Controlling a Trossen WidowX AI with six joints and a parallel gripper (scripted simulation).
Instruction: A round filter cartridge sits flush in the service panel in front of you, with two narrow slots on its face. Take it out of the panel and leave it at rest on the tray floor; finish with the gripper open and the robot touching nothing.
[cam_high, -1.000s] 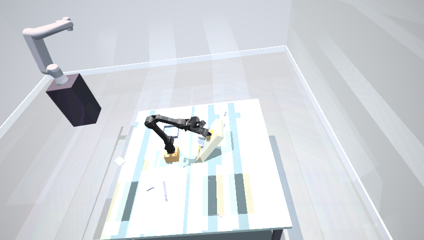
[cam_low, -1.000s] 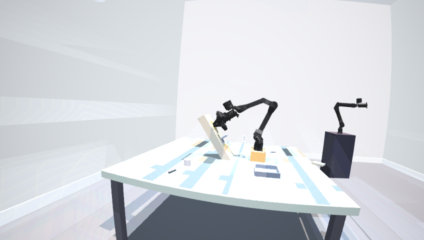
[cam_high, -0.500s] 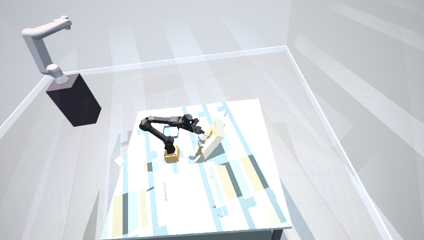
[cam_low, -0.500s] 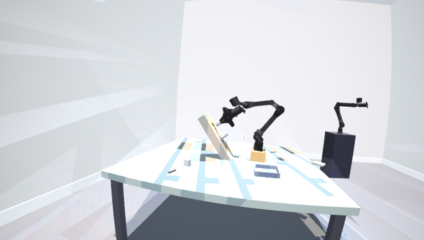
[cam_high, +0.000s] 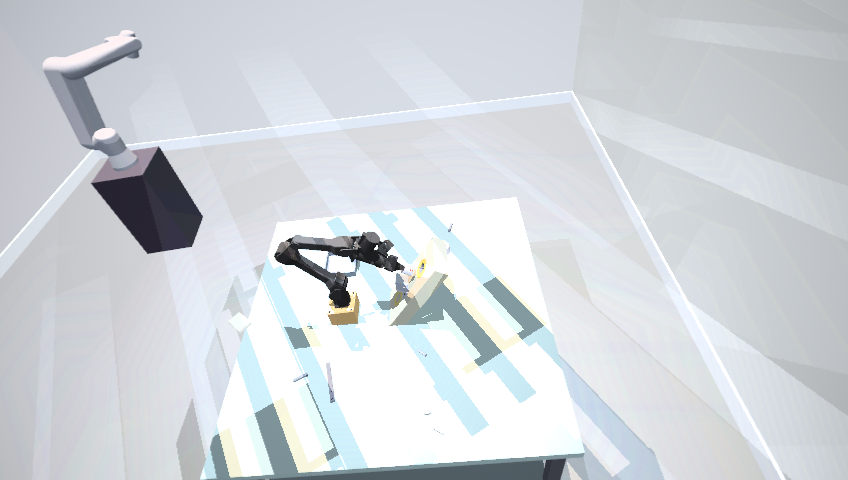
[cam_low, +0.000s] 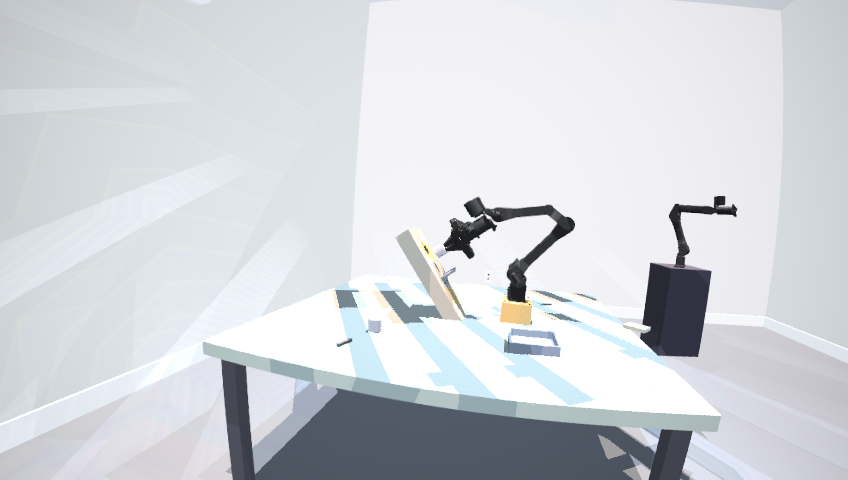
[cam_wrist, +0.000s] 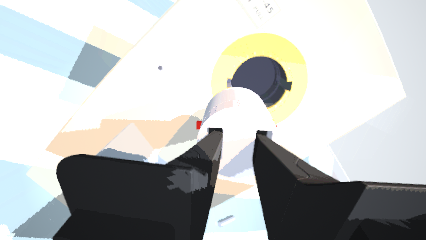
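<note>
Now: the cream service panel 30 mm ahead of my gripper tip and 90 mm below it. The rest, counted from my gripper tip: round filter cartridge 10 mm ahead, 10 mm below; then blue-grey tray 320 mm behind, 310 mm to the left, 240 mm below.
</note>
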